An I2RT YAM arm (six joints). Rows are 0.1 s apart.
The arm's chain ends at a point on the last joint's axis. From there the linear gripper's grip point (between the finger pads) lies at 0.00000 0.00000 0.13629 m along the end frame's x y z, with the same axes.
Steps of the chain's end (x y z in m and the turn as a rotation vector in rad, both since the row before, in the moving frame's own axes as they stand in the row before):
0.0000 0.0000 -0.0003 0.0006 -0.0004 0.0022
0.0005 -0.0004 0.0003 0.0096 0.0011 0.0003
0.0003 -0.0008 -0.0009 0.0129 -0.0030 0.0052
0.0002 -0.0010 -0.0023 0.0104 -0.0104 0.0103
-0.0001 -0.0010 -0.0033 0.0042 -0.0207 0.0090
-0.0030 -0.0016 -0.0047 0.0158 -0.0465 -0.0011
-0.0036 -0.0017 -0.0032 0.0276 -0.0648 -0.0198
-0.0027 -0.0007 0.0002 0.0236 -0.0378 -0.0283
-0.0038 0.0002 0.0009 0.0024 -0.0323 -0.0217
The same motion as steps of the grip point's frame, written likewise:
-0.0001 -0.0001 -0.0003 0.0006 -0.0004 0.0022
0.0007 -0.0017 0.0003 0.0096 0.0011 0.0003
-0.0001 -0.0026 -0.0009 0.0129 -0.0030 0.0052
-0.0012 -0.0024 -0.0023 0.0104 -0.0104 0.0103
-0.0029 -0.0016 -0.0033 0.0042 -0.0207 0.0090
-0.0093 -0.0037 -0.0049 0.0158 -0.0465 -0.0011
-0.0125 -0.0054 -0.0035 0.0276 -0.0648 -0.0198
-0.0079 -0.0038 0.0001 0.0236 -0.0378 -0.0283
-0.0082 -0.0001 0.0008 0.0024 -0.0323 -0.0217

